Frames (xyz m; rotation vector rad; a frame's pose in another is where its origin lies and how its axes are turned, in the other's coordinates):
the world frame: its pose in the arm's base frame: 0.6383 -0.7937 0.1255 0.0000 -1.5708 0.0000
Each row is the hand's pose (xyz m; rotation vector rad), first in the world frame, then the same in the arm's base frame.
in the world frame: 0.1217 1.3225 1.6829 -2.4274 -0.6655 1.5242
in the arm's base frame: -1.0446 0.5288 0.2472 2.8115 0.6826 0.6426
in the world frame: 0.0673 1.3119 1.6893 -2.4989 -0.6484 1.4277
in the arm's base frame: -1.0510 0.5182 0.1928 2.7904 0.6621 0.7612
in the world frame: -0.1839 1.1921 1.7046 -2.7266 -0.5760 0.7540
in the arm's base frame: -1.0663 0.3984 -0.0584 2.5749 0.6995 1.4593
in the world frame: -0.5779 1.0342 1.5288 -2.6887 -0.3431 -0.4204
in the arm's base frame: -0.8905 0.2405 -0.4524 -1.7420 -0.6891 -2.3877
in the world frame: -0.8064 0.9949 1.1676 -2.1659 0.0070 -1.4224
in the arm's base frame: -0.5293 0.2012 -0.6809 -0.5476 -0.5337 -2.6428
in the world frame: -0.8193 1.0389 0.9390 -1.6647 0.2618 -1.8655
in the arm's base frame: -0.3007 0.2452 -0.6938 0.1434 -0.3958 -2.5217
